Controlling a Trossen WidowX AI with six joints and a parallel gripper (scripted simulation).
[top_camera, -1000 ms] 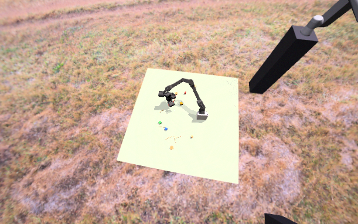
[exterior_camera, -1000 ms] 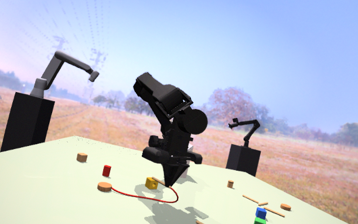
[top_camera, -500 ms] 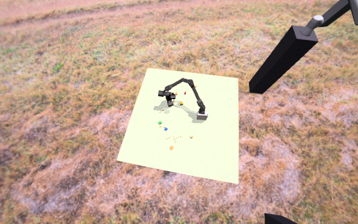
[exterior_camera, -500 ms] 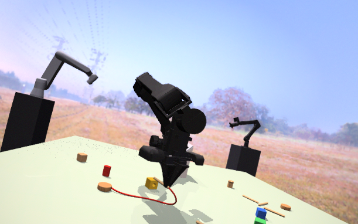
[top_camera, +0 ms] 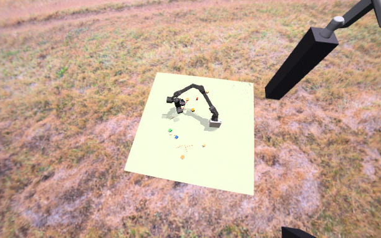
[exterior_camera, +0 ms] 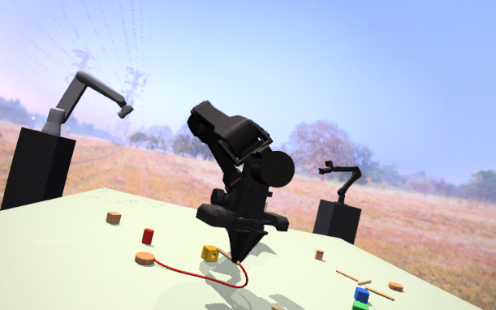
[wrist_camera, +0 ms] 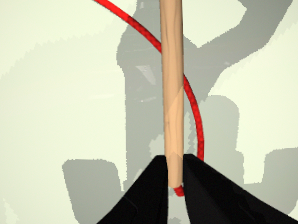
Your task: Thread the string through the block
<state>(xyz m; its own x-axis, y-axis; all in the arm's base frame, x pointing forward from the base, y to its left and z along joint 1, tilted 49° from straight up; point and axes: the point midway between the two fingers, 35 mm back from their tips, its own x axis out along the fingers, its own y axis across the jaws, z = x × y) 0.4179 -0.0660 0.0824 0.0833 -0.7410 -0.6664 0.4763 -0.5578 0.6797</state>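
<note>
My gripper tip is now 16 cm past the yellow block, 4 cm above it and 3 cm to the left of it. Round my gripper tip: thin wooden stick 1 cm to the right, 1 cm behind; then red block 19 cm to the right, 19 cm behind, 4 cm below; then green cube 25 cm to the left, 5 cm ahead, 4 cm below.
</note>
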